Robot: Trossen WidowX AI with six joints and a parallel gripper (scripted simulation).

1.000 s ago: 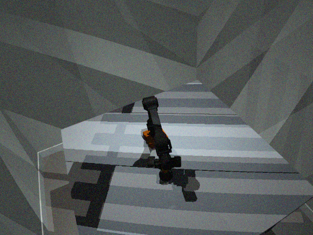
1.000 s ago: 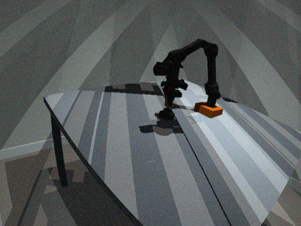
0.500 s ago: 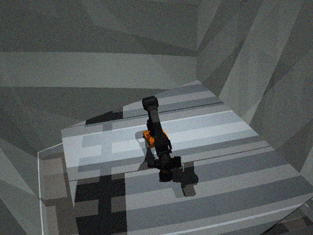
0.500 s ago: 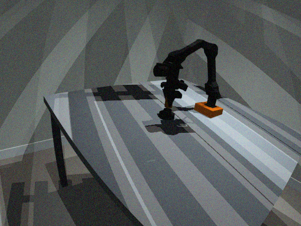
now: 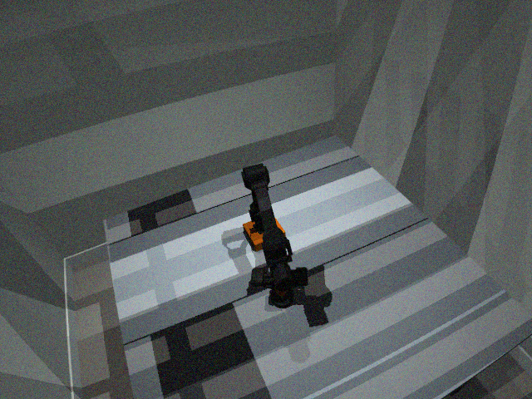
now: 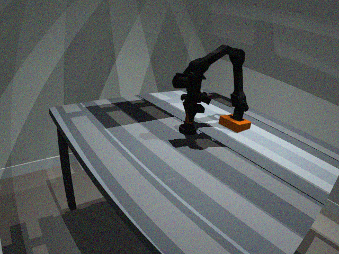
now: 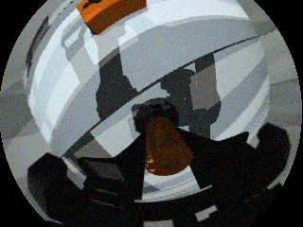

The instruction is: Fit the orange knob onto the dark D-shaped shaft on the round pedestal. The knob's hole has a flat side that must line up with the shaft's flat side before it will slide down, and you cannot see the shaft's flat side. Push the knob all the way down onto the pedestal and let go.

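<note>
Now: gripper tip 20 mm below the orange knob. Also, from my gripper tip: dark round pedestal 30 mm below.
</note>
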